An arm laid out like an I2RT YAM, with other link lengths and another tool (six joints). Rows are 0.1 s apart.
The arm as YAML. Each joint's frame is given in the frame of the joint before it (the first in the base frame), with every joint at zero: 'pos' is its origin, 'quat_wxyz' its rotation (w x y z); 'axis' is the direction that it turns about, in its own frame. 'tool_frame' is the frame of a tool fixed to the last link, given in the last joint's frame.
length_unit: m
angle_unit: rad
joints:
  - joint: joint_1
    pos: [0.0, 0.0, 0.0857]
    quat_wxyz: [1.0, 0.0, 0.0, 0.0]
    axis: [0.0, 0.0, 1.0]
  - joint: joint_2
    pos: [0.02, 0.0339, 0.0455]
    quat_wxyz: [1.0, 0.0, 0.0, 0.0]
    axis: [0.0, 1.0, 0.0]
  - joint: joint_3
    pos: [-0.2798, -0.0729, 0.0]
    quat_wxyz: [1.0, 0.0, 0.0, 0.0]
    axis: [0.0, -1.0, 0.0]
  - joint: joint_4
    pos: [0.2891, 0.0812, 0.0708]
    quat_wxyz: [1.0, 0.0, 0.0, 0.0]
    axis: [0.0, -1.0, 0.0]
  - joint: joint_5
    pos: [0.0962, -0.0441, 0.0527]
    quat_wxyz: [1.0, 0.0, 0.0, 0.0]
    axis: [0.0, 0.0, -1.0]
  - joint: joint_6
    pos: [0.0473, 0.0, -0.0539]
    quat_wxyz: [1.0, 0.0, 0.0, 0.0]
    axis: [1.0, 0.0, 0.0]
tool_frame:
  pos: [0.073, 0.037, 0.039]
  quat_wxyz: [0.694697, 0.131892, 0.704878, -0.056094]
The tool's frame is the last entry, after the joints.
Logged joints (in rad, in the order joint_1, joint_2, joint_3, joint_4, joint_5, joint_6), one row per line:
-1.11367, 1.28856, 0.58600, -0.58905, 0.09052, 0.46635
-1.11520, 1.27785, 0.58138, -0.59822, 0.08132, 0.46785
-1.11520, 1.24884, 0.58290, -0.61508, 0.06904, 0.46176
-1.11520, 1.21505, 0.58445, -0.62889, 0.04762, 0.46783
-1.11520, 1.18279, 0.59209, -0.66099, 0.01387, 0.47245
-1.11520, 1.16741, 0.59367, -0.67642, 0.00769, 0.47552
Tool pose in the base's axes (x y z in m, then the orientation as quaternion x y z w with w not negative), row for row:
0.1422, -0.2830, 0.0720, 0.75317, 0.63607, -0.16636, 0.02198
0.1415, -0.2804, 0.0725, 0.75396, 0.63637, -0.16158, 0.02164
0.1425, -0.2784, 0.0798, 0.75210, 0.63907, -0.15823, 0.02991
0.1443, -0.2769, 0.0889, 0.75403, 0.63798, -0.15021, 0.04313
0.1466, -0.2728, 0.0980, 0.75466, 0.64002, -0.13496, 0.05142
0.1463, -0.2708, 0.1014, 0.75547, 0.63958, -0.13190, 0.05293
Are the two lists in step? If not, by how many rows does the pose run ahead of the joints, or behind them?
They are in step.
